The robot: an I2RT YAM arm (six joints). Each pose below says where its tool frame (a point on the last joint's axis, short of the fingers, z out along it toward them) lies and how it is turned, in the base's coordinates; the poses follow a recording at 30 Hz.
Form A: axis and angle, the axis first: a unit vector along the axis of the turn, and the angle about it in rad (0 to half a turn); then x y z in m.
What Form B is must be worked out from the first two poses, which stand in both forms.
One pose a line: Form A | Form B
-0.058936 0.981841 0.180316 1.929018 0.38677 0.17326 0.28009 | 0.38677 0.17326 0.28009; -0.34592 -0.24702 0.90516; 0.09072 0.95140 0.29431; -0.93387 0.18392 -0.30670
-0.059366 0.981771 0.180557 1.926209 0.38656 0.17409 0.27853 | 0.38656 0.17409 0.27853; -0.34323 -0.24784 0.90596; 0.09071 0.95130 0.29461; -0.93486 0.18329 -0.30403
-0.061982 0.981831 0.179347 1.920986 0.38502 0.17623 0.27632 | 0.38502 0.17623 0.27632; -0.33792 -0.25020 0.90731; 0.08673 0.95164 0.29472; -0.93717 0.17828 -0.29988
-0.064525 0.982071 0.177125 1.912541 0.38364 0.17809 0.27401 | 0.38364 0.17809 0.27401; -0.32957 -0.25149 0.91002; 0.08228 0.95255 0.29304; -0.94054 0.17145 -0.29324
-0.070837 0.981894 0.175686 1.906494 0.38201 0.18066 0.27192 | 0.38201 0.18066 0.27192; -0.32276 -0.25835 0.91054; 0.07341 0.95230 0.29622; -0.94363 0.16245 -0.28839
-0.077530 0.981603 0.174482 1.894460 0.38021 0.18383 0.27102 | 0.38021 0.18383 0.27102; -0.31012 -0.26573 0.91281; 0.06511 0.95195 0.29925; -0.94847 0.15224 -0.27792
